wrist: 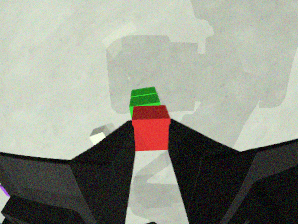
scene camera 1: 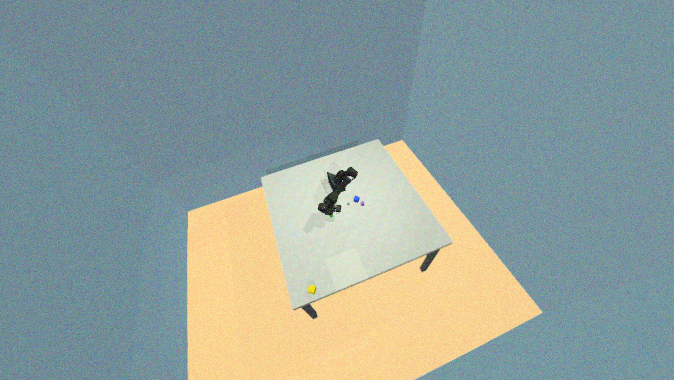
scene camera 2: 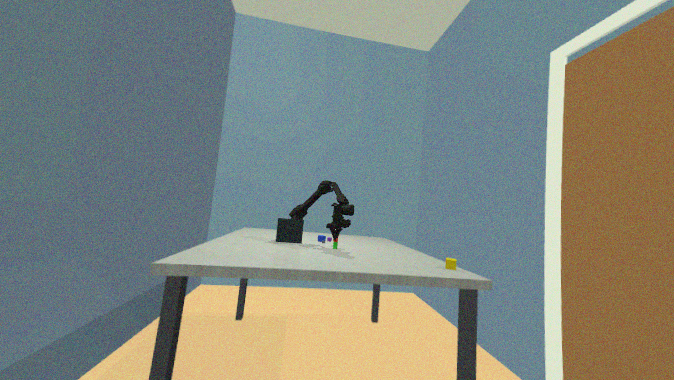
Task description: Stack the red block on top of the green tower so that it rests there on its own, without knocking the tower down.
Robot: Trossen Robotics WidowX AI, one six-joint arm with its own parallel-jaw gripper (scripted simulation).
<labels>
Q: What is the gripper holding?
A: A red block.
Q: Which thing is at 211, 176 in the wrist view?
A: The gripper.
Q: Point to a red block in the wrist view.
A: At 151, 124
</labels>
